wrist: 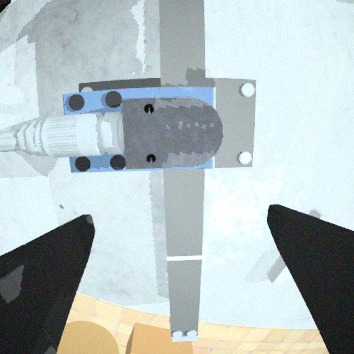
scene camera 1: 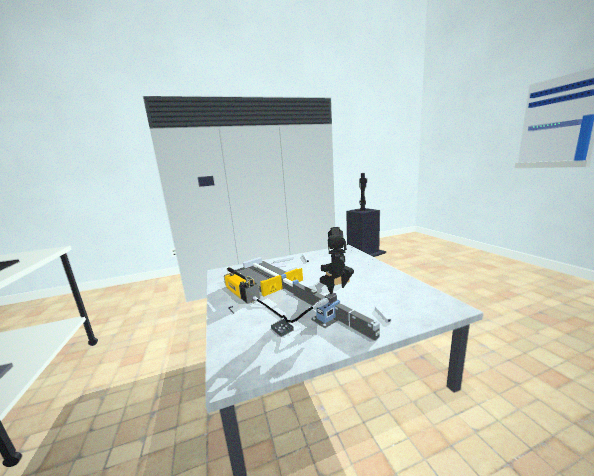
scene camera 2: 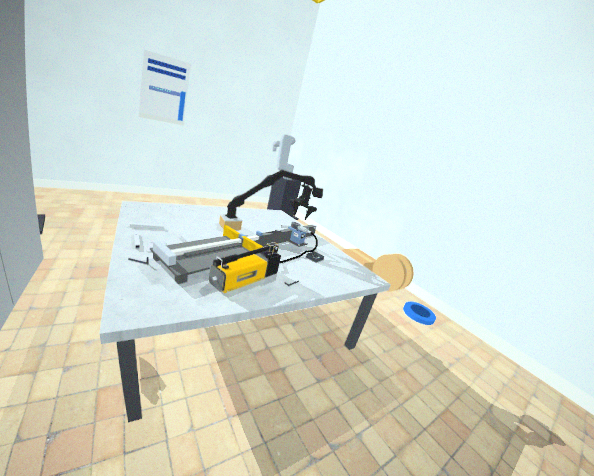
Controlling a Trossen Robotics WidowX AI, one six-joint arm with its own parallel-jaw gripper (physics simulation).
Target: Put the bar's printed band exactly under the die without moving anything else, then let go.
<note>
My gripper is open, holding nothing. Also in view: a die.
</note>
